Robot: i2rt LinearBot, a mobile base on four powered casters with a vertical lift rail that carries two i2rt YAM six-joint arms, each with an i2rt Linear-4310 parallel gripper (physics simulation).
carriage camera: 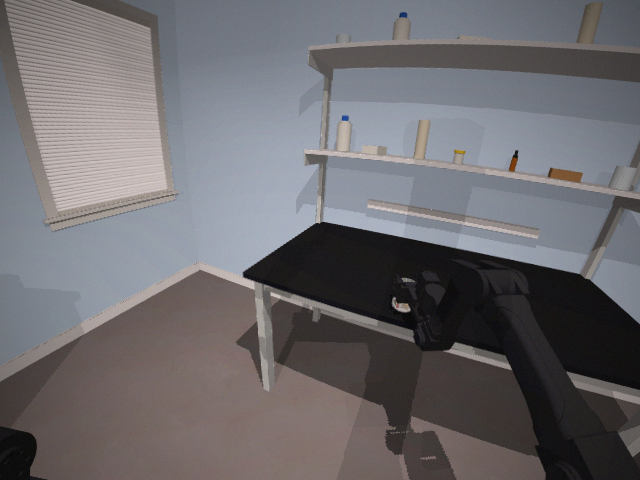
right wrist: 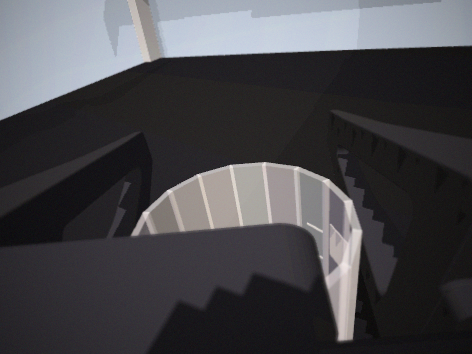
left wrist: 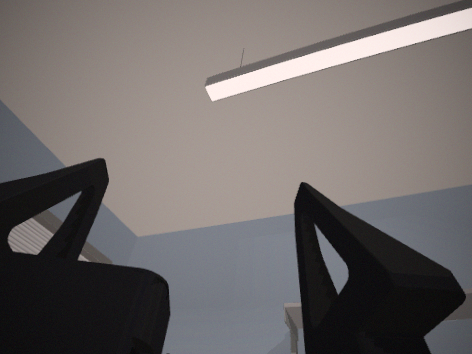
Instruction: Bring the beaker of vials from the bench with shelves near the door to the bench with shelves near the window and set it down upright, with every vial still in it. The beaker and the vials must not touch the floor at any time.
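The clear beaker [carriage camera: 401, 306] [right wrist: 250, 195] shows its pale rim and faceted wall. It looks about upright. My right gripper [carriage camera: 404, 294] [right wrist: 236, 136] is shut on it, with one finger on each side. The beaker appears over the black bench top [carriage camera: 330, 263] [right wrist: 240, 85], near the front edge; I cannot tell whether its base touches. Pale slivers inside the beaker at the right in the right wrist view may be vials; the gripper body hides most of the inside, so I cannot count them. My left gripper [left wrist: 202, 181] is open and empty, pointing up toward the ceiling.
Above the bench, a lower shelf [carriage camera: 392, 156] and an upper shelf [carriage camera: 465, 56] hold bottles, boxes and jars. A window [carriage camera: 98, 113] with blinds is on the left wall. A pale rail [carriage camera: 449, 217] runs behind the bench. A bench leg [carriage camera: 265, 335] stands at the near left corner.
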